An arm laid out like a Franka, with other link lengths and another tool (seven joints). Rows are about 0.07 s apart.
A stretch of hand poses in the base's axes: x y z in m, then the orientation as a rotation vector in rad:
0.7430 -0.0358 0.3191 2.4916 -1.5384 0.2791
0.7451 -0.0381 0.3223 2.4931 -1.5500 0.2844
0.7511 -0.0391 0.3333 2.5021 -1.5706 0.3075
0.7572 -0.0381 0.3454 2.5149 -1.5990 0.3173
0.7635 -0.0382 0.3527 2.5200 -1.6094 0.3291
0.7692 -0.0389 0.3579 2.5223 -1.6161 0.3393
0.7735 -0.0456 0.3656 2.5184 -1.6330 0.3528
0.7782 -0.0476 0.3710 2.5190 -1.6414 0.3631
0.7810 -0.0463 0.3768 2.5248 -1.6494 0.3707
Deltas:
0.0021 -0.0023 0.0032 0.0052 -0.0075 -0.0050
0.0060 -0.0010 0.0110 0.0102 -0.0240 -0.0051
0.0061 0.0010 0.0121 0.0206 -0.0196 -0.0082
0.0063 -0.0001 0.0073 0.0057 -0.0123 -0.0023
0.0057 -0.0007 0.0052 0.0023 -0.0092 -0.0017
0.0043 -0.0067 0.0077 0.0022 -0.0122 -0.0093
0.0047 -0.0020 0.0054 0.0020 -0.0092 -0.0033
0.0028 0.0013 0.0058 0.0062 -0.0093 -0.0009

